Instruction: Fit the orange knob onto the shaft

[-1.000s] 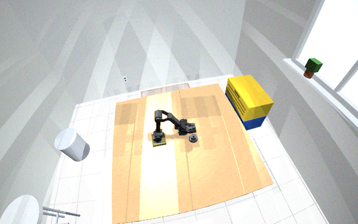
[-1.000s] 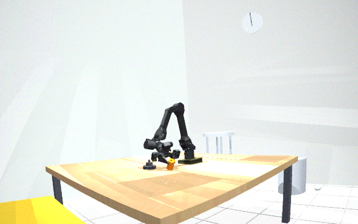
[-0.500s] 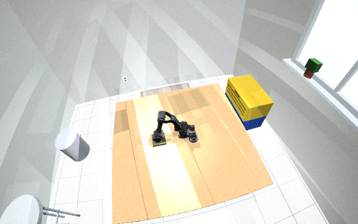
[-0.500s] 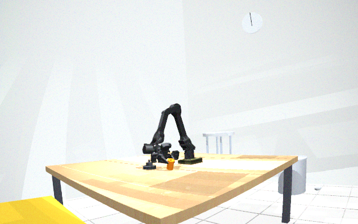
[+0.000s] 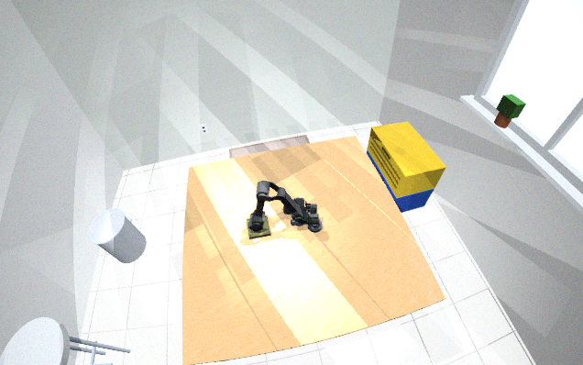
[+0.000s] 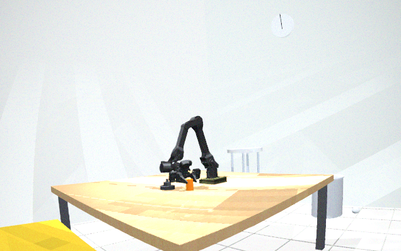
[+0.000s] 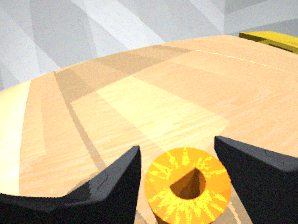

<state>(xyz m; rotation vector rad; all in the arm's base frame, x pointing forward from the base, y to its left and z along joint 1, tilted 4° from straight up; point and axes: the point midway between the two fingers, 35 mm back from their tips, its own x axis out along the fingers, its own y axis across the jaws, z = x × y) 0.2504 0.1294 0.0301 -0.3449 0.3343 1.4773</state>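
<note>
Now: the orange knob 30 mm to the right of my gripper tip and 20 mm below it. From my gripper tip the other things lie so: dark shaft: 150 mm to the right, 70 mm ahead, 20 mm below.
</note>
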